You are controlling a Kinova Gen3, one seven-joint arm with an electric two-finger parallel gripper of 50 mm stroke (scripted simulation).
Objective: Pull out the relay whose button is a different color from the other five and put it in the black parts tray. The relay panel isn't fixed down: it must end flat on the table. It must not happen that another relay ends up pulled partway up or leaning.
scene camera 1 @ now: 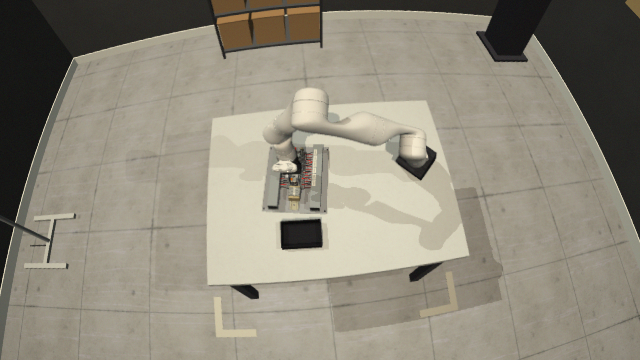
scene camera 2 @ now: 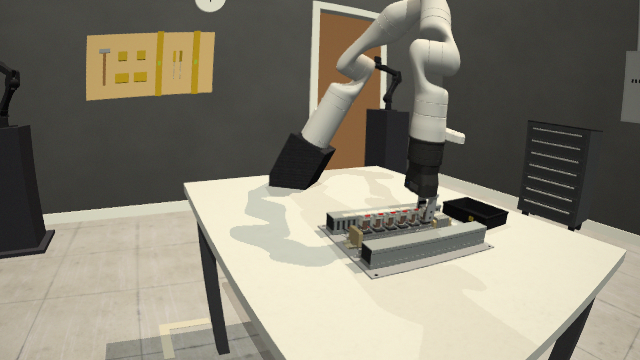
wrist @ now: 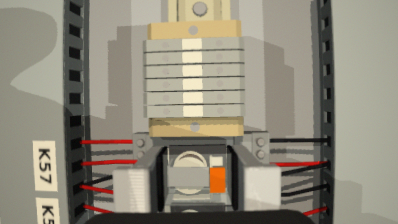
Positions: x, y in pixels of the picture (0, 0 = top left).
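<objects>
Black parts tray visible in scene camera 1 [296, 234]. Black parts tray visible in scene camera 2 [481, 212]. Wrist view: black parts tray out of frame.
</objects>
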